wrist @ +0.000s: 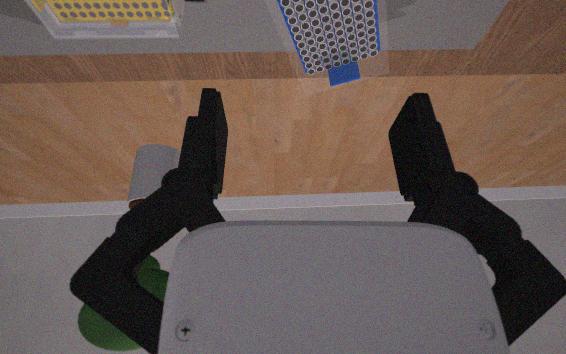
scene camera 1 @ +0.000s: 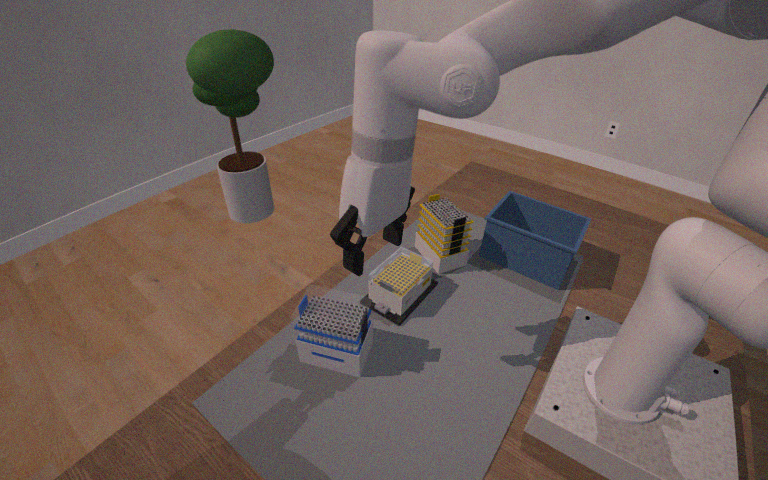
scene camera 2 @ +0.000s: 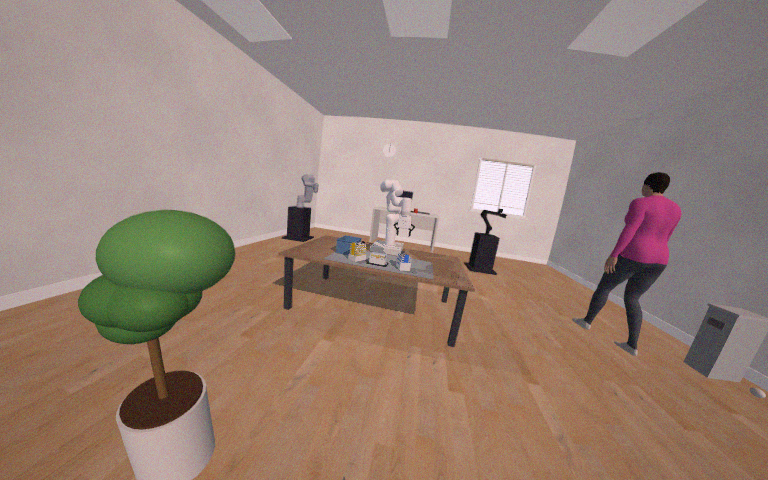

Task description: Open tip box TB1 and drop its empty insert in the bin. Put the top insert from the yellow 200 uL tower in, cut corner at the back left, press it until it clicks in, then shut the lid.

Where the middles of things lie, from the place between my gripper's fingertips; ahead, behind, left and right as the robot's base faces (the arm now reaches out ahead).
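The blue bin [scene camera 1: 538, 240], if you start from my hand, is 17 cm behind it and 47 cm to the right of it, and it's 18 cm below it too.
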